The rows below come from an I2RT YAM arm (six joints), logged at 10 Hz.
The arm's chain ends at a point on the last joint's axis. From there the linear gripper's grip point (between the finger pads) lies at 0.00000 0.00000 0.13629 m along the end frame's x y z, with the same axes.
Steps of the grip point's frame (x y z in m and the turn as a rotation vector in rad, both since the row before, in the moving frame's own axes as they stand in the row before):
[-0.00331, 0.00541, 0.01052, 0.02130, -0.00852, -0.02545]
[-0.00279, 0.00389, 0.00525, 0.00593, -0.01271, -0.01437]
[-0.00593, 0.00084, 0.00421, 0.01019, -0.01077, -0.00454]
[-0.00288, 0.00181, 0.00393, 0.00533, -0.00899, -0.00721]
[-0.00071, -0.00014, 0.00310, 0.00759, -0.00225, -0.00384]
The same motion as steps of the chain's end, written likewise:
[-0.00211, 0.00830, 0.01056, 0.02130, -0.00852, -0.02545]
[-0.00105, 0.00469, 0.00526, 0.00593, -0.01271, -0.01437]
[-0.00446, 0.00223, 0.00422, 0.01019, -0.01077, -0.00454]
[-0.00165, 0.00253, 0.00394, 0.00533, -0.00899, -0.00721]
[-0.00040, 0.00089, 0.00310, 0.00759, -0.00225, -0.00384]

